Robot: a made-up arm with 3 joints. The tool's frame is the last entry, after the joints. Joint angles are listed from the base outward. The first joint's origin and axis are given. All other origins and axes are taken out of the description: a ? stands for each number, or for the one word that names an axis. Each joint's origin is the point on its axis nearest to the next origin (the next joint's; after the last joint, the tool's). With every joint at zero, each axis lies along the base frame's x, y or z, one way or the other. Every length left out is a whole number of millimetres.
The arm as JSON. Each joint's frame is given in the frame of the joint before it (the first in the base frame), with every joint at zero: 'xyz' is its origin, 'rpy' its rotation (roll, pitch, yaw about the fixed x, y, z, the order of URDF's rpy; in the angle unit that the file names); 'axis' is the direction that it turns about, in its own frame. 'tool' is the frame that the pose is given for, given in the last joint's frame.
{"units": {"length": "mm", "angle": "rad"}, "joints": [
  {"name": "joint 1", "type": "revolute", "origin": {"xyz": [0.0, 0.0, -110.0], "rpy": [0.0, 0.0, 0.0]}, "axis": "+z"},
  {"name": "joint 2", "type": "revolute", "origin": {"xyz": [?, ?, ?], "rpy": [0.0, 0.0, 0.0]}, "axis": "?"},
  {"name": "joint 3", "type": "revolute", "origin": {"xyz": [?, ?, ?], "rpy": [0.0, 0.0, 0.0]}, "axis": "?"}
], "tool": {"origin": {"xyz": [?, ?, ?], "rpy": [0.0, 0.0, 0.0]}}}
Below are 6 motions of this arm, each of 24 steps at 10 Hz.
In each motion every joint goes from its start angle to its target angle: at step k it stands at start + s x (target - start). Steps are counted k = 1, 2, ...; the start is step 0. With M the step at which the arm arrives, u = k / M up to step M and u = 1 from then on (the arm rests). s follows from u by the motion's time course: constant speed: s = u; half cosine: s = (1 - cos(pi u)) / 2; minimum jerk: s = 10 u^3 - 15 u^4 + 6 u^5.
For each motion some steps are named. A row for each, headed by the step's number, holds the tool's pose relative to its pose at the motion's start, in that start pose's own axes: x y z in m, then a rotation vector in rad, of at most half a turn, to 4 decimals.
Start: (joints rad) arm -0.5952 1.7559 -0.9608
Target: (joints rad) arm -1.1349 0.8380 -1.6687
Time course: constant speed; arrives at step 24
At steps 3, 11, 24:
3: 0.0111 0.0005 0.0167 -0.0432 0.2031 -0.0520
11: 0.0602 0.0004 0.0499 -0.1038 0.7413 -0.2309
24: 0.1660 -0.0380 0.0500 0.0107 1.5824 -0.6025

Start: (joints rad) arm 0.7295 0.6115 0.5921
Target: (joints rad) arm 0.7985 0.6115 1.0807
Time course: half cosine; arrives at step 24
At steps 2, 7, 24:
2: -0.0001 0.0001 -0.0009 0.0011 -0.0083 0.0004
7: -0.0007 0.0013 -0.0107 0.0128 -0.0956 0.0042
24: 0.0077 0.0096 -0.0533 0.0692 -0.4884 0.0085

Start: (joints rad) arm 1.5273 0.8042 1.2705
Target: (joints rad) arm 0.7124 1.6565 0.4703
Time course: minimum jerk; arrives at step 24
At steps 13, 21, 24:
13: 0.0187 -0.0817 -0.0032 -0.4088 -0.0295 0.2335
21: 0.0370 -0.1269 0.0171 -0.6921 -0.0485 0.4051
24: 0.0378 -0.1284 0.0182 -0.7032 -0.0492 0.4120

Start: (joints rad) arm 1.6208 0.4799 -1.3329
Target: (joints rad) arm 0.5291 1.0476 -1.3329
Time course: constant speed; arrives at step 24
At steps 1, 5, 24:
1: 0.0004 -0.0030 -0.0003 0.0339 -0.0237 -0.0303
5: 0.0020 -0.0139 -0.0029 0.1623 -0.1178 -0.1595
24: 0.0162 -0.0424 -0.0263 0.5956 -0.5096 -0.9310

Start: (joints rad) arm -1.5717 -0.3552 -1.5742
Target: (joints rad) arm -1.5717 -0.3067 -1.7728
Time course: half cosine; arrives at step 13
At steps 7, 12, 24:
7: -0.0001 0.0000 0.0103 0.0000 0.0841 0.0000
12: 0.0004 0.0000 0.0180 0.0000 0.1479 0.0000
24: 0.0004 0.0000 0.0182 0.0000 0.1501 0.0000

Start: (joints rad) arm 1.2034 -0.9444 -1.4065
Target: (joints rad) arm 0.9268 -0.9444 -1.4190
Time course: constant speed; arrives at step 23
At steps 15, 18, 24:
15: -0.0052 -0.0375 0.0063 0.1277 0.0081 0.1274
18: -0.0056 -0.0451 0.0070 0.1531 0.0097 0.1530
24: -0.0059 -0.0579 0.0076 0.1954 0.0124 0.1958

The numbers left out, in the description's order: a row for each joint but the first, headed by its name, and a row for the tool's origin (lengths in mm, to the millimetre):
joint 2: xyz 90.0 60.0 0.0, axis -y
joint 3: xyz 50.0 0.0 -10.0, axis -y
tool: xyz -120.0 0.0 10.0

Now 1 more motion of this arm.
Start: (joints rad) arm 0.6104 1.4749 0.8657
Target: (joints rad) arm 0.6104 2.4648 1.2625
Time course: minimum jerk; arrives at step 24
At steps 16, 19, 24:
16: 0.0804 0.0000 -0.0817 0.0000 -1.0957 0.0000
19: 0.1037 0.0000 -0.0852 0.0000 -1.2972 0.0000
24: 0.1143 0.0000 -0.0853 0.0000 -1.3867 0.0000

